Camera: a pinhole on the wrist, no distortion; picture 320 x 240 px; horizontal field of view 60.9 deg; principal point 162.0 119.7 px. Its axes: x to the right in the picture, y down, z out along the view. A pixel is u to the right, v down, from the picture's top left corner.
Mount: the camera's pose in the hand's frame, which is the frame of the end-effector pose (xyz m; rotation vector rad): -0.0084 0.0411 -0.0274 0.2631 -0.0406 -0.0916
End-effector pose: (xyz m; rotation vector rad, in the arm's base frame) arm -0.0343 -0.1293 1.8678 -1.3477 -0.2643 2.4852
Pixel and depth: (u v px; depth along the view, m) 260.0 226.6 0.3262
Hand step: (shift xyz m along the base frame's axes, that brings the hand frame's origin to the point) -0.3368 -0.0350 0.0749
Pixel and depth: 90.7 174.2 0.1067
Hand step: -0.0533 -0.0498 0.0639
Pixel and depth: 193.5 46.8 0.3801
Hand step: -0.2395 0.1458 0.2127
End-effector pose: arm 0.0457 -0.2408 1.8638 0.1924 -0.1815 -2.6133
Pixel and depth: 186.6 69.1 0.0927
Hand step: -0.0045 0.0087 0.0573
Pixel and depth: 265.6 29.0 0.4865
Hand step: -0.3105 0.1913 0.3407
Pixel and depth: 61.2 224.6 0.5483
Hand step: 0.1550 0.0560 0.5835
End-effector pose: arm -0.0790 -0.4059 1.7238 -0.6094 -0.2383 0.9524
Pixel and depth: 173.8 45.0 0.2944
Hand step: -0.0375 0.0265 0.2584
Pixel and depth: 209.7 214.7 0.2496
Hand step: -0.1284 0.1389 0.1570
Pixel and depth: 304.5 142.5 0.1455
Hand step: -0.0239 0.0984 0.0867
